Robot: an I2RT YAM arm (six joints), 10 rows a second.
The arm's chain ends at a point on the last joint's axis. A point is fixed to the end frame.
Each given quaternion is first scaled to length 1.
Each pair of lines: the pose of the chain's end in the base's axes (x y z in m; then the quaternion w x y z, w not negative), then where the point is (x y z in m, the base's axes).
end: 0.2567 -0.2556 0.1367 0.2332 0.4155 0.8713 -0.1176
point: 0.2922 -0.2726 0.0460
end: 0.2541 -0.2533 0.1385 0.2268 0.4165 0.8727 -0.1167
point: 0.2885 -0.2696 0.0473
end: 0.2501 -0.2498 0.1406 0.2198 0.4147 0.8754 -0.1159
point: 0.2834 -0.2653 0.0489
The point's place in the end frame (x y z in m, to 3 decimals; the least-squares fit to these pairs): 0.015 0.018 0.096
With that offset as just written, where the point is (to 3 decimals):
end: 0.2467 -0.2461 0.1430 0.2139 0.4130 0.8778 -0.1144
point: 0.279 -0.261 0.051
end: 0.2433 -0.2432 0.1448 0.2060 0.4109 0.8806 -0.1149
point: 0.274 -0.257 0.052
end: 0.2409 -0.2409 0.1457 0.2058 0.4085 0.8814 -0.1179
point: 0.272 -0.255 0.053
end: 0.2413 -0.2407 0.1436 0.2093 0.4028 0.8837 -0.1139
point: 0.273 -0.255 0.051
